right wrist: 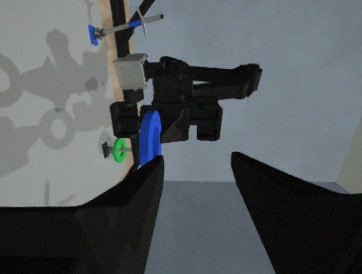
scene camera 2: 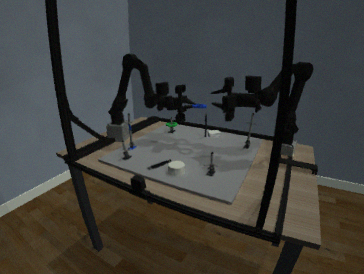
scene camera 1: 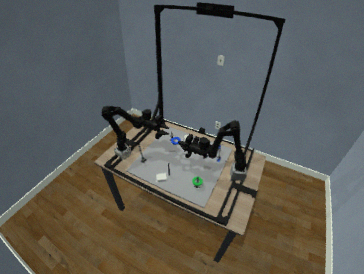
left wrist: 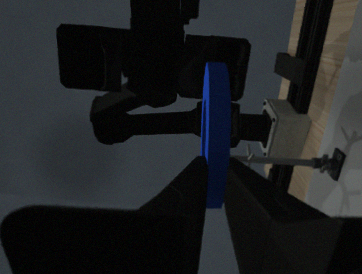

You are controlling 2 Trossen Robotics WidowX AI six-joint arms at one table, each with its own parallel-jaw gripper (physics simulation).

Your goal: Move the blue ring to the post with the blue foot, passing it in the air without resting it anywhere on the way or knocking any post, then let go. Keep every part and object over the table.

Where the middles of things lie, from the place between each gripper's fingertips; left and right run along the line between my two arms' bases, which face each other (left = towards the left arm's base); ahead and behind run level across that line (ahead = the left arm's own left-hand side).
The blue ring (left wrist: 216,104) lies 10 mm behind my left hand and 20 mm to the right of it.
I see the blue ring 60 mm to the left of my right hand, 50 mm below it and 30 mm ahead of it.
